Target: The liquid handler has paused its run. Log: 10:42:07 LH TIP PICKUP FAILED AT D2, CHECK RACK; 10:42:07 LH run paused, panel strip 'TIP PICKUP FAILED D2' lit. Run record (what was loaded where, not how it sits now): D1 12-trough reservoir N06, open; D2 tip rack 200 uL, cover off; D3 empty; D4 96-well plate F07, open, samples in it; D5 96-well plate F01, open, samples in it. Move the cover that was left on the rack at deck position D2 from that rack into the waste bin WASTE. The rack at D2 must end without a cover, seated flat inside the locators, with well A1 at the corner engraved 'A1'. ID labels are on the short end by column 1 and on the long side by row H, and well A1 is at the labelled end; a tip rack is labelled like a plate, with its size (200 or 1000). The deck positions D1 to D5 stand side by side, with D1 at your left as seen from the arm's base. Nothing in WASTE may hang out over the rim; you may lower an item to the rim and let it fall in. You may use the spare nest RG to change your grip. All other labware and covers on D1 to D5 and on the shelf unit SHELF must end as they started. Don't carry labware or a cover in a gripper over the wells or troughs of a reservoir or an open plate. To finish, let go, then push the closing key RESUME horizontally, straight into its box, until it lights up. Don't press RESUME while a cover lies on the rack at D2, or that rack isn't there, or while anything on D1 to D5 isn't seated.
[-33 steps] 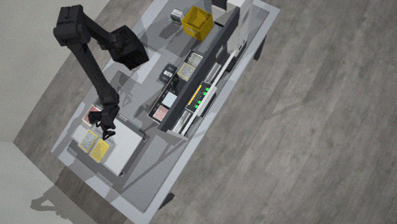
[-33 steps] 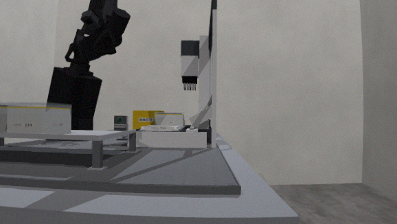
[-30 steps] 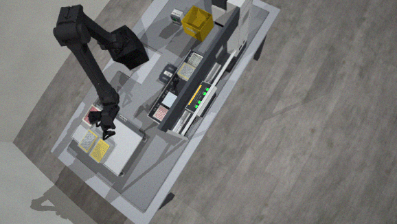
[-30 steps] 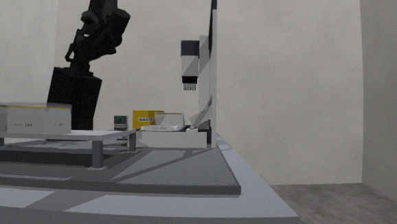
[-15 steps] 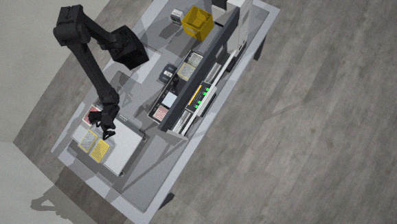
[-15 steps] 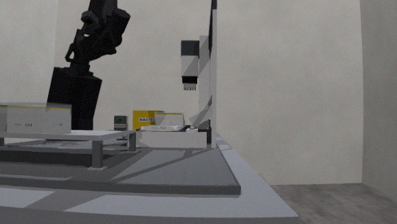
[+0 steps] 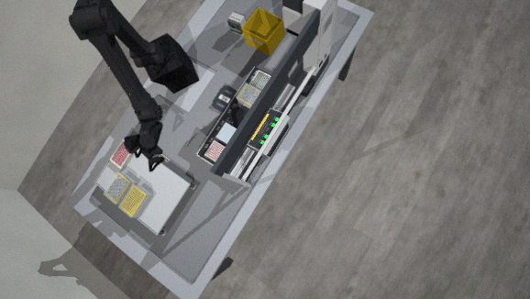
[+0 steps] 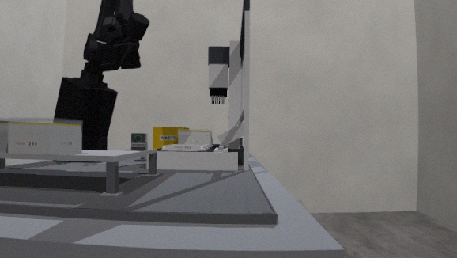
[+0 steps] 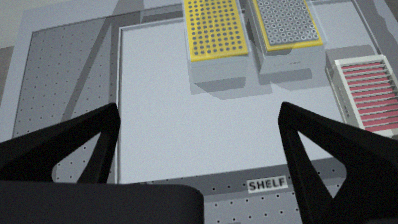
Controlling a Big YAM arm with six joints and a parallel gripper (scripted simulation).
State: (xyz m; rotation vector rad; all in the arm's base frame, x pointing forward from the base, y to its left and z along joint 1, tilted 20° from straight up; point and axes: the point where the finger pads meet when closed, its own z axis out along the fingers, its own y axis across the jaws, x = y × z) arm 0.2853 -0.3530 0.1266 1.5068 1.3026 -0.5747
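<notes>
Right now my hand is 9 cm short of the clear cover, 52 cm to the right of it and 16 cm above it. The rest, counted from my hand: tip rack 9 cm ahead, 52 cm to the left, 18 cm below; shelf 6 cm behind, 15 cm to the right, 22 cm below; plate 14 cm ahead, 23 cm to the left, 21 cm below.
</notes>
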